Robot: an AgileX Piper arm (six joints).
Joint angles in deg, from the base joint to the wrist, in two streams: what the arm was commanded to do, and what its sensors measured. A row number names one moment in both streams.
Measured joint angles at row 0: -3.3 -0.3 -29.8 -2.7 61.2 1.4
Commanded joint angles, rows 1 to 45: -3.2 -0.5 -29.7 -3.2 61.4 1.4; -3.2 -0.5 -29.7 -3.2 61.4 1.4; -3.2 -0.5 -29.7 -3.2 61.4 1.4; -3.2 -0.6 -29.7 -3.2 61.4 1.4; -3.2 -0.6 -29.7 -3.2 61.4 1.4; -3.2 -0.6 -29.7 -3.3 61.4 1.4; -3.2 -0.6 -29.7 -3.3 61.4 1.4; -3.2 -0.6 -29.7 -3.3 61.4 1.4; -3.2 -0.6 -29.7 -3.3 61.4 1.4; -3.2 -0.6 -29.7 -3.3 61.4 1.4; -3.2 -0.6 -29.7 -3.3 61.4 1.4; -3.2 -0.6 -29.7 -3.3 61.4 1.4; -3.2 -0.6 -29.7 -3.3 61.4 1.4; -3.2 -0.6 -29.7 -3.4 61.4 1.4; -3.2 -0.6 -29.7 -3.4 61.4 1.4; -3.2 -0.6 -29.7 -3.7 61.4 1.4; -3.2 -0.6 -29.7 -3.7 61.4 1.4; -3.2 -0.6 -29.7 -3.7 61.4 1.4; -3.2 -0.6 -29.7 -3.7 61.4 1.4; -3.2 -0.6 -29.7 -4.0 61.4 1.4; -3.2 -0.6 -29.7 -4.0 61.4 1.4; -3.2 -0.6 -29.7 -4.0 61.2 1.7; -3.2 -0.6 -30.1 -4.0 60.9 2.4; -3.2 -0.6 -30.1 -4.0 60.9 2.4; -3.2 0.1 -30.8 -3.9 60.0 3.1; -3.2 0.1 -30.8 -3.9 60.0 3.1; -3.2 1.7 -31.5 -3.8 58.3 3.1; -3.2 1.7 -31.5 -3.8 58.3 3.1; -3.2 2.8 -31.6 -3.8 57.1 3.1; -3.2 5.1 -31.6 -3.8 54.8 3.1; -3.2 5.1 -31.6 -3.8 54.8 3.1; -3.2 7.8 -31.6 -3.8 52.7 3.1; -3.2 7.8 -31.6 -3.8 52.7 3.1; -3.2 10.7 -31.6 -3.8 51.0 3.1; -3.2 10.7 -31.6 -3.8 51.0 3.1; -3.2 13.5 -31.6 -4.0 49.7 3.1; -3.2 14.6 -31.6 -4.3 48.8 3.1; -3.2 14.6 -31.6 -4.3 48.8 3.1; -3.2 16.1 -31.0 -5.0 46.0 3.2; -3.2 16.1 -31.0 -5.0 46.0 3.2; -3.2 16.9 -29.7 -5.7 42.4 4.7; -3.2 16.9 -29.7 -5.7 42.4 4.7; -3.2 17.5 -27.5 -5.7 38.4 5.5; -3.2 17.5 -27.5 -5.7 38.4 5.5; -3.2 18.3 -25.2 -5.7 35.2 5.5
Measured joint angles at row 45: -3.3 17.5 -27.8 -5.1 40.3 4.9
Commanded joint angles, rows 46 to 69: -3.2 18.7 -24.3 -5.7 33.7 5.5; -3.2 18.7 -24.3 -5.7 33.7 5.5; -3.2 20.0 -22.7 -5.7 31.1 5.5; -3.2 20.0 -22.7 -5.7 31.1 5.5; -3.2 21.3 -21.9 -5.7 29.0 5.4; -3.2 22.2 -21.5 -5.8 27.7 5.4; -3.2 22.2 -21.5 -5.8 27.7 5.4; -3.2 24.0 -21.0 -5.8 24.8 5.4; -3.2 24.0 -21.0 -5.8 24.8 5.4; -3.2 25.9 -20.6 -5.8 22.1 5.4; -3.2 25.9 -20.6 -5.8 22.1 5.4; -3.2 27.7 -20.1 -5.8 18.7 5.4; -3.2 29.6 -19.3 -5.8 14.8 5.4; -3.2 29.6 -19.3 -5.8 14.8 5.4; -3.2 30.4 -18.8 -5.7 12.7 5.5; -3.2 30.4 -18.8 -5.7 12.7 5.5; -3.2 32.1 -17.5 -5.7 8.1 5.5; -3.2 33.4 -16.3 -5.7 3.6 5.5; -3.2 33.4 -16.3 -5.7 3.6 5.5; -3.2 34.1 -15.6 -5.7 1.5 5.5; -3.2 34.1 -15.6 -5.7 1.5 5.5; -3.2 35.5 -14.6 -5.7 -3.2 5.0; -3.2 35.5 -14.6 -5.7 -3.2 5.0; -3.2 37.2 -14.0 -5.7 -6.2 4.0
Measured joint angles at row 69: -3.3 35.4 -14.9 -5.2 0.0 5.3
